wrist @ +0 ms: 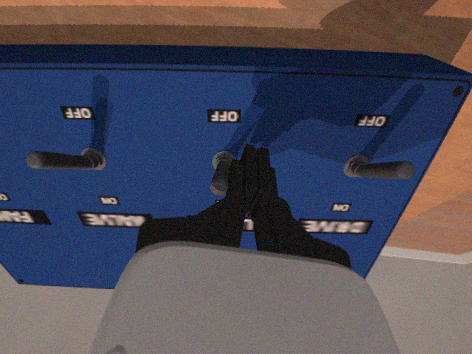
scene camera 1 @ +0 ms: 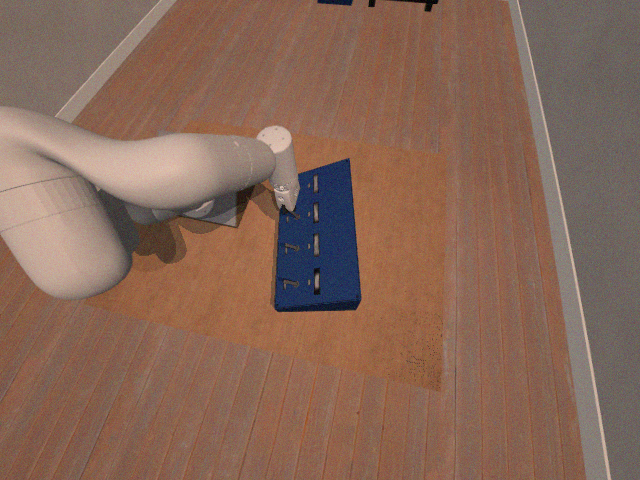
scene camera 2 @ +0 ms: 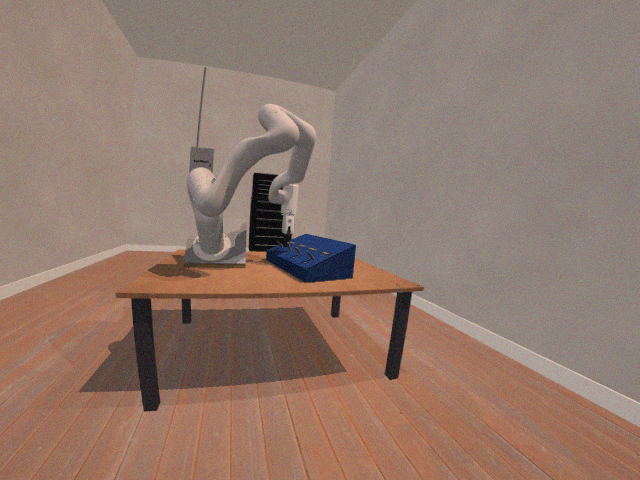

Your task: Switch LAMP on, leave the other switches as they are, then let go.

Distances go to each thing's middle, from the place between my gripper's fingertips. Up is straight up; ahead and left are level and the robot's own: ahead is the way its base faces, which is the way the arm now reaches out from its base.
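Blue sloped switch panel (scene camera 1: pixel 325 267): 3 cm below my hand, 5 cm to the right of it and 11 cm ahead of it.
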